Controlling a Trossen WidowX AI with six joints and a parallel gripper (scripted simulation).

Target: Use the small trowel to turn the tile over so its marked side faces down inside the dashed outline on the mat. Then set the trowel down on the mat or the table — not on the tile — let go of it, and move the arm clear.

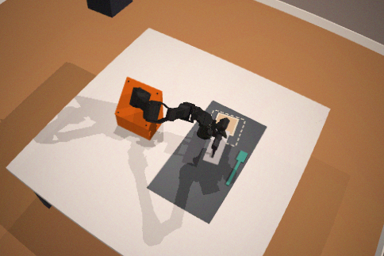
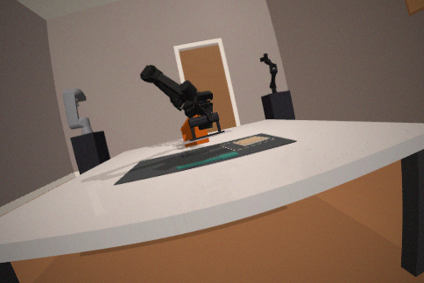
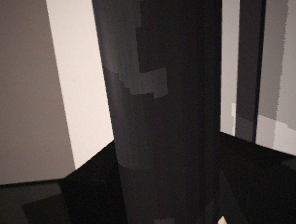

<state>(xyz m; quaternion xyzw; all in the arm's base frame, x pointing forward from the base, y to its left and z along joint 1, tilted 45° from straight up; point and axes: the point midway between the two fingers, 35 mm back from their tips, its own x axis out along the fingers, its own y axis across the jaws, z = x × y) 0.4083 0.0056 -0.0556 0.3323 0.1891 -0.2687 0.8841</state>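
My gripper tip is 30 mm past the grey mat, 50 mm to the left of it and 140 mm above it. The rest, counted from my gripper tip: cream tile (60 mm behind, 160 mm to the left, 110 mm below); then teal trowel (110 mm ahead, 30 mm to the right, 110 mm below).
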